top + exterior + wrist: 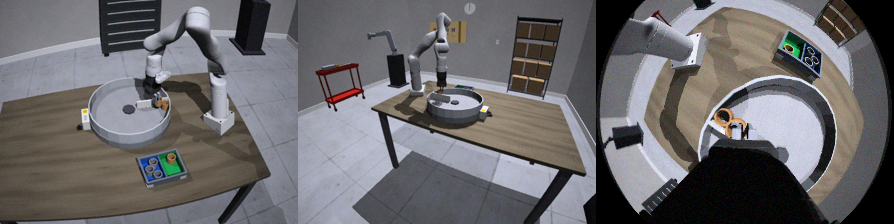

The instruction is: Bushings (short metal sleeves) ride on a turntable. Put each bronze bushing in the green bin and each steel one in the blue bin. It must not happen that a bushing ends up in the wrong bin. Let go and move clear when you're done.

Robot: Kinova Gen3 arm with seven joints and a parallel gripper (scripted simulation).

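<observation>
The two-part bin lies 34 cm to the left of my hand, 10 cm below it and 5 cm ahead of it. From my hand the other things lie so: grey turntable (13 cm ahead, 7 cm below, 3 cm to the right).
</observation>
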